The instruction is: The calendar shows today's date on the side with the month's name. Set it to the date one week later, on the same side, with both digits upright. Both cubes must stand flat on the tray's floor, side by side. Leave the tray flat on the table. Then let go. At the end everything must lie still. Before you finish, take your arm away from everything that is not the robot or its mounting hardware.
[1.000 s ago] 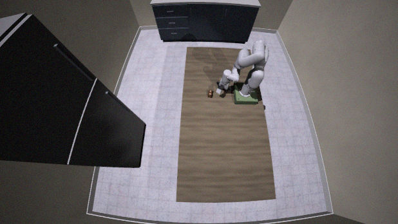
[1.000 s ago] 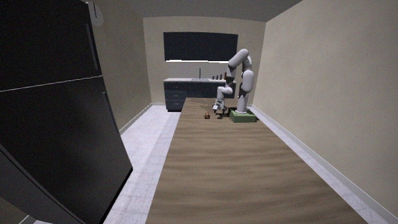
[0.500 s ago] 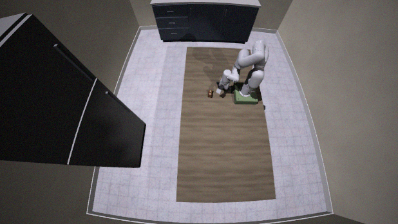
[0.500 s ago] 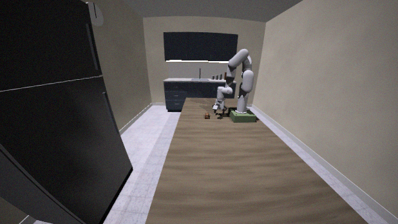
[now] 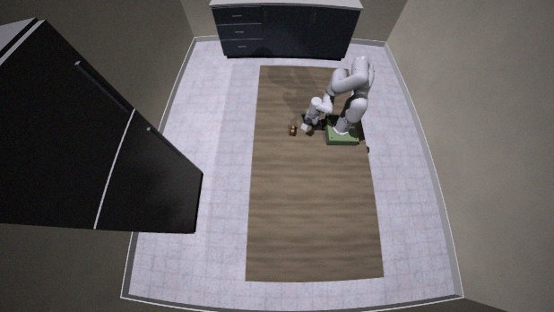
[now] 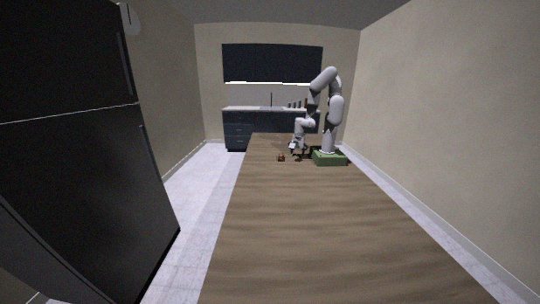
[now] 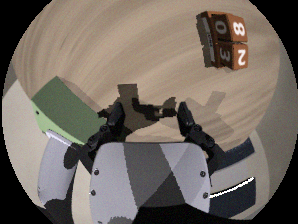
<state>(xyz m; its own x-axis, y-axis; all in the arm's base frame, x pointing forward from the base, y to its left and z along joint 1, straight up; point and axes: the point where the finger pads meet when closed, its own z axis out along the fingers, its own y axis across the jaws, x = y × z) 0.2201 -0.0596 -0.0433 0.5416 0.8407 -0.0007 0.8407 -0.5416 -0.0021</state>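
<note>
Right now the calendar cube is 140 mm ahead of my hand, 30 mm to the left of it and 10 mm below it. Also, from my hand: calendar tray: 140 mm ahead, 40 mm to the left, 20 mm below.
</note>
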